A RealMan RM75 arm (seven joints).
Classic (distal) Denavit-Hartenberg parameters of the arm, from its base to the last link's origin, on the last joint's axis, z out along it. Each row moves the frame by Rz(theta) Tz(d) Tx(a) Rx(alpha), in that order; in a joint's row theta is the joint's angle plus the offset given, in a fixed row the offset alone. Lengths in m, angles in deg.
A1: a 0, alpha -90, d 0.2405, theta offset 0
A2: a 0, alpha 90, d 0, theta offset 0
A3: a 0, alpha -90, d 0.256, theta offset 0
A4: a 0, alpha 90, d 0, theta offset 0
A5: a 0, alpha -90, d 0.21, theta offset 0
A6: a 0, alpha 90, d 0, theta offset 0
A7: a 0, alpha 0, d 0.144, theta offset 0
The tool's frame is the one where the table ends.
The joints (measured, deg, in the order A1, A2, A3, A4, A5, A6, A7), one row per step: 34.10, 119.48, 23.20, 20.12, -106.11, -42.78, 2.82; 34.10, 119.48, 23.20, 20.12, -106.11, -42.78, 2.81; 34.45, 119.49, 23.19, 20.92, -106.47, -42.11, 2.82; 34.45, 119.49, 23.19, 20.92, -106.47, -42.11, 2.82; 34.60, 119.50, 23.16, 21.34, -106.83, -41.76, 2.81; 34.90, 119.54, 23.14, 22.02, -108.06, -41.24, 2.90; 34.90, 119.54, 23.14, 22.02, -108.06, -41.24, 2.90; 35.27, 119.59, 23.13, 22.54, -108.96, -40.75, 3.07; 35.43, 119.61, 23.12, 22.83, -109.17, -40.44, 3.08; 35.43, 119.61, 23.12, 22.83, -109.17, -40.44, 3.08; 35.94, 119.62, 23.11, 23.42, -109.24, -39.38, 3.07
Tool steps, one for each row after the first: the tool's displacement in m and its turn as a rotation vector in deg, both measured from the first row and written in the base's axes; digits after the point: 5 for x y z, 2 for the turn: 0.00000, 0.00000, 0.00000, 0.00, -0.01, 0.00; -0.00516, 0.00032, -0.00381, -0.92, 0.29, 0.46; -0.00516, 0.00032, -0.00381, -0.92, 0.29, 0.46; -0.00789, 0.00012, -0.00605, -1.50, 0.34, 0.82; -0.01361, -0.00041, -0.01037, -2.69, 0.23, 1.91; -0.01361, -0.00041, -0.01037, -2.69, 0.23, 1.91; -0.01872, -0.00036, -0.01384, -3.65, 0.23, 2.75; -0.02086, -0.00039, -0.01546, -4.07, 0.27, 2.98; -0.02086, -0.00039, -0.01546, -4.07, 0.27, 2.98; -0.02502, 0.00040, -0.01878, -5.03, 0.31, 3.09
